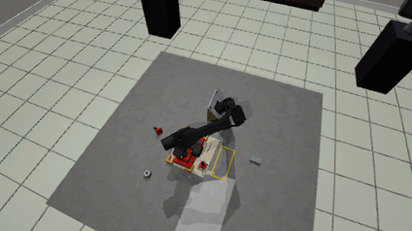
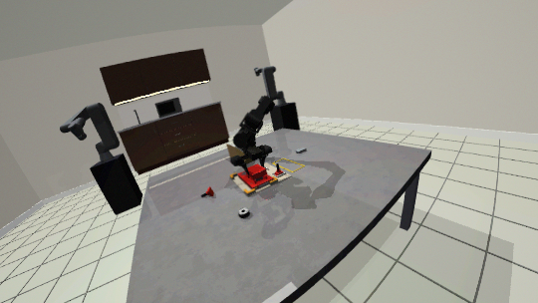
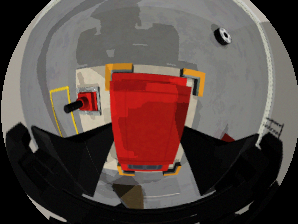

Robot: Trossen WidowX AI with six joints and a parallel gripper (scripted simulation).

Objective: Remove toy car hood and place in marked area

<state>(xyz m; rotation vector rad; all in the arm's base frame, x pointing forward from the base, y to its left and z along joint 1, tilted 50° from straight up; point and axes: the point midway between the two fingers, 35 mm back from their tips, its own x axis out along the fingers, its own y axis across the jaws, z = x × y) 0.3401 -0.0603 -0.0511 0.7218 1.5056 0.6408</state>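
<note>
Right now my gripper tip is 20 mm short of the black peg, 100 mm to the right of it and 20 mm above it. The rest, counted from my gripper tip: red hood 10 mm above; dark wheel 170 mm ahead, 160 mm to the right, 50 mm below.
</note>
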